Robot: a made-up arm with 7 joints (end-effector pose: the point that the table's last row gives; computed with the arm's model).
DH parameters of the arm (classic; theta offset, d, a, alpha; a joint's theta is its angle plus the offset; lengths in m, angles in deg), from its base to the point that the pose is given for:
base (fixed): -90 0.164 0 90
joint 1: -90 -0.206 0.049 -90
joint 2: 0 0.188 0.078 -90
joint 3: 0 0.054 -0.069 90
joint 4: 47.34 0 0.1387 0
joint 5: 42.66 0.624 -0.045 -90
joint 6: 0 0.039 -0.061 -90
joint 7: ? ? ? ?
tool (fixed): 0 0.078 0 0
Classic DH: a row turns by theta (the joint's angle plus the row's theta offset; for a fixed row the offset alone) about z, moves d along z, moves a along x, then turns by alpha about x.
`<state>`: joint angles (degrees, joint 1 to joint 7).
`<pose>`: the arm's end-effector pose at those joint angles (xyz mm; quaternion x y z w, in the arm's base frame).
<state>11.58 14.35 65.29 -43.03 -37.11 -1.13 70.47</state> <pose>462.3 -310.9 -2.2 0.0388 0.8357 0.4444 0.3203</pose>
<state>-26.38 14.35 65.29 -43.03 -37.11 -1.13 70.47</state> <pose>462.3 -142.9 -158.3 0.1409 0.6457 0.6921 0.2903</pose>
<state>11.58 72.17 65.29 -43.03 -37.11 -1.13 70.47</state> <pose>491.6 -250.8 291.0 -0.2576 0.5836 0.4385 0.6330</pose>
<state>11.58 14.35 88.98 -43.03 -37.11 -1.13 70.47</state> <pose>467.3 -246.5 -35.4 0.0646 0.7347 0.6167 0.2751</pose>
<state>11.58 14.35 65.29 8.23 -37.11 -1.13 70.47</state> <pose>437.6 -424.2 76.0 0.2348 0.6159 0.3841 0.6465</pose>
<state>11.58 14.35 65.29 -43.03 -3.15 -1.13 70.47</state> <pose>389.3 -366.7 18.7 0.1720 0.7064 0.4139 0.5479</pose>
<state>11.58 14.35 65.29 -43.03 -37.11 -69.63 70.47</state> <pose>637.3 -132.0 -439.2 0.0447 0.9338 -0.1362 0.3278</pose>
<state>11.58 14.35 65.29 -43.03 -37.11 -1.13 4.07</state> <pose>400.5 -410.7 58.4 0.2758 0.5239 0.3506 0.7256</pose>
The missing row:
joint 7: 0 0.447 -0.092 90
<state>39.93 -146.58 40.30 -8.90 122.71 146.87 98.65</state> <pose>-477.0 -84.9 1144.4 0.4838 -0.7644 -0.4226 0.0557</pose>
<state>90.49 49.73 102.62 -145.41 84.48 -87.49 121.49</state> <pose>833.8 -346.5 -10.6 -0.0173 0.8538 -0.4926 0.1676</pose>
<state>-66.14 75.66 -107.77 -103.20 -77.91 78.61 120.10</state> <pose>-92.3 -466.1 224.7 -0.6414 -0.2586 -0.7197 0.0608</pose>
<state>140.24 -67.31 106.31 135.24 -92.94 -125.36 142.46</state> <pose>-709.2 -183.6 906.0 0.7871 -0.2116 0.0773 0.5742</pose>
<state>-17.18 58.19 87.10 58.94 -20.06 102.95 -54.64</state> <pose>955.7 139.3 -530.1 -0.1695 0.9181 -0.2642 0.2419</pose>
